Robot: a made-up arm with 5 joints. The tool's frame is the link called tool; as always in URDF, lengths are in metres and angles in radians.
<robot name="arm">
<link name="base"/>
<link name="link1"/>
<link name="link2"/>
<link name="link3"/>
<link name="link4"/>
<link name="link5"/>
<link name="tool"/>
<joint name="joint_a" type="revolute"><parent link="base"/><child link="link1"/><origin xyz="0 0 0.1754"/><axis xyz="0 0 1"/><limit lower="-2.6" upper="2.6" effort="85" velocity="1.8"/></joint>
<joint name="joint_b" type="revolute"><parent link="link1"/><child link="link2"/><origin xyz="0.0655 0.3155 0.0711" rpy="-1.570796 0 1.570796"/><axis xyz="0 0 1"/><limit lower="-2.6" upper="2.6" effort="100" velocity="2.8"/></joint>
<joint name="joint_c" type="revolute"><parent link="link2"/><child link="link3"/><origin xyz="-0.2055 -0.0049 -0.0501" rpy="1.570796 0 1.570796"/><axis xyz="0 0 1"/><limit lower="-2.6" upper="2.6" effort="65" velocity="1.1"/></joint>
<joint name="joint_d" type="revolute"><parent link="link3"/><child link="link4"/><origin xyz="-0.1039 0.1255 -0.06" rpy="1.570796 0 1.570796"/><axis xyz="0 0 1"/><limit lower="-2.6" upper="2.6" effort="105" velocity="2.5"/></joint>
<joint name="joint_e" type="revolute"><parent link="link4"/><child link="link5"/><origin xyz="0.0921 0.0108 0.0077" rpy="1.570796 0 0"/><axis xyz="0 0 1"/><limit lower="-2.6" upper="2.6" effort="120" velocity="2.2"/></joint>
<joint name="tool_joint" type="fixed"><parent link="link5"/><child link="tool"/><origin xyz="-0.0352 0.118 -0.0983" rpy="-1.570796 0 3.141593"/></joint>
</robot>
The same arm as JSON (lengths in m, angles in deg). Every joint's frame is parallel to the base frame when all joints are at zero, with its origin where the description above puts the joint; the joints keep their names.
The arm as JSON. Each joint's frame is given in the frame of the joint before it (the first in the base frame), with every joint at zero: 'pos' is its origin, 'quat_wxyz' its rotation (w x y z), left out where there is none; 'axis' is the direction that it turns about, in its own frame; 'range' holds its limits. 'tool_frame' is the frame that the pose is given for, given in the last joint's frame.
{"length_unit": "m", "angle_unit": "deg", "joints": [
  {"joint": "joint_a", "pos": [0.0, 0.0, 0.1754], "axis": [0.0, 0.0, 1.0], "range": [-148.97, 148.97]},
  {"joint": "joint_b", "pos": [0.0655, 0.3155, 0.0711], "axis": [-1.0, 0.0, 0.0], "range": [-148.97, 148.97]},
  {"joint": "joint_c", "pos": [0.0501, -0.2055, 0.0049], "axis": [0.0, 1.0, 0.0], "range": [-148.97, 148.97]},
  {"joint": "joint_d", "pos": [-0.1255, -0.06, 0.1039], "axis": [0.0, 0.0, -1.0], "range": [-148.97, 148.97]},
  {"joint": "joint_e", "pos": [-0.0921, 0.0108, -0.0077], "axis": [0.0, -1.0, 0.0], "range": [-148.97, 148.97]}
], "tool_frame": {"pos": [0.0352, 0.0983, -0.118], "quat_wxyz": [1.0, 0.000001, 0.0, 0.0]}}

